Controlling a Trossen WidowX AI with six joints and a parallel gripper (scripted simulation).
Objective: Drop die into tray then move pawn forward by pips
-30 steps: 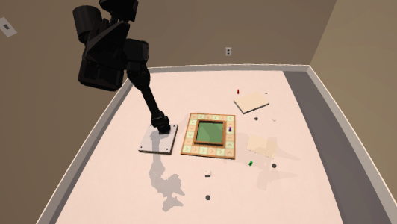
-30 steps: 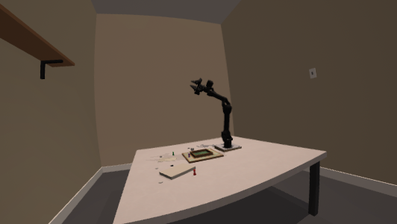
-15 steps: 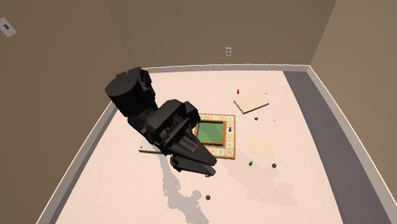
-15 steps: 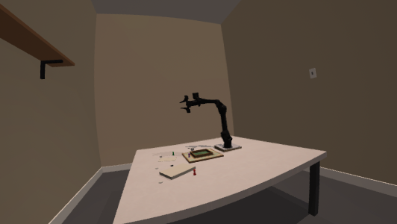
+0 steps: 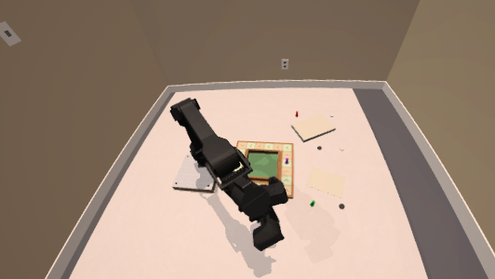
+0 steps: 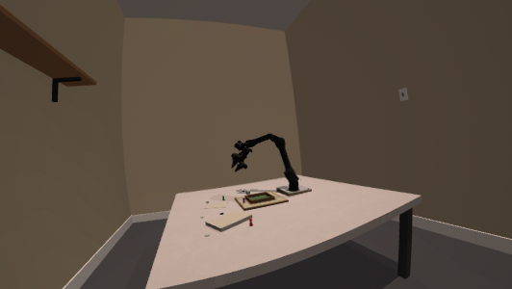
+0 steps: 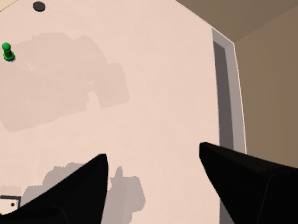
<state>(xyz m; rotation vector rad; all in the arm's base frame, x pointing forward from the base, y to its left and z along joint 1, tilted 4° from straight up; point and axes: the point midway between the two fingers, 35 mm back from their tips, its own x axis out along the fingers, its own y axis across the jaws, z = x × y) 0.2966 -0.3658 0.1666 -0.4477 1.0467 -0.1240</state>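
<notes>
The white die lies 7 cm behind my gripper tip, 10 cm to the left of it and 18 cm below it. Round my gripper tip: green tray 4 cm behind, 33 cm to the left, 19 cm below; then pale card 23 cm ahead, 23 cm to the left, 19 cm below; then green pawn 15 cm ahead, 14 cm to the left, 18 cm below.
</notes>
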